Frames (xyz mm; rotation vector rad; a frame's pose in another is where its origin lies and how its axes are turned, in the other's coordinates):
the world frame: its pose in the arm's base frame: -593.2 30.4 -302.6 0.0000 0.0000 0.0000
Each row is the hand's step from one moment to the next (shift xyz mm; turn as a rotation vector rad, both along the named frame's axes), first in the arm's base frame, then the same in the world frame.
Working: the arm's base frame: its pose in the world frame: 593.2 -30.4 302.6 0.0000 0.0000 0.0000

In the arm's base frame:
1: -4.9 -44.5 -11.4 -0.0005 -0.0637 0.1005
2: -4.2 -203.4 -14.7 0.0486 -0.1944 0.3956
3: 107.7 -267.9 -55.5 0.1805 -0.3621 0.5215
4: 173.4 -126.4 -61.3 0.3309 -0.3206 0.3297
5: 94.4 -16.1 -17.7 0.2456 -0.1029 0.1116
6: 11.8 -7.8 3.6 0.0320 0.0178 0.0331
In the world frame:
1: -4.9 -44.5 -11.4 -0.0005 -0.0637 0.1005
2: -4.2 -203.4 -14.7 0.0486 -0.1944 0.3956
3: 107.7 -267.9 -55.5 0.1805 -0.3621 0.5215
4: 173.4 -126.4 -61.3 0.3309 -0.3206 0.3297
5: 94.4 -16.1 -17.7 0.2456 -0.1029 0.1116
6: 11.8 -7.8 3.6 0.0320 0.0178 0.0331

